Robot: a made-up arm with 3 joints. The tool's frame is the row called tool.
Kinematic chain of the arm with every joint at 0, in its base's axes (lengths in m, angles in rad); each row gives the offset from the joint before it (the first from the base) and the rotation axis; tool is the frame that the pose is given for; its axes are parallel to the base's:
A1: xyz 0 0 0.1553 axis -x
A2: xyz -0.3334 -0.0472 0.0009 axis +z
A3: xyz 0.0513 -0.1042 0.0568 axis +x
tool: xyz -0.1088 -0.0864 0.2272
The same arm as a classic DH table. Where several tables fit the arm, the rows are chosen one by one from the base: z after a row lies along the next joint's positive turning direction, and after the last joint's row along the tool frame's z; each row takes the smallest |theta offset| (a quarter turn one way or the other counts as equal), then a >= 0, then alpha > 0; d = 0 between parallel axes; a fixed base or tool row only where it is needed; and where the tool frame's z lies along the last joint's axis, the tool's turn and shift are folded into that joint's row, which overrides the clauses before.
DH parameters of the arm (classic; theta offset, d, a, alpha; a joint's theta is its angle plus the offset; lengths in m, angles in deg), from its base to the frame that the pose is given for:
base (fixed): -90.00 0.1553 0.0000 90.00
A1: 0.00 0.3334 0.0472 -90.00
A2: 0.00 0.0577 0.1042 -90.00
A3: 0.00 -0.0575 0.0864 90.00
tool (fixed): 90.00 0.2272 0.0000 0.00

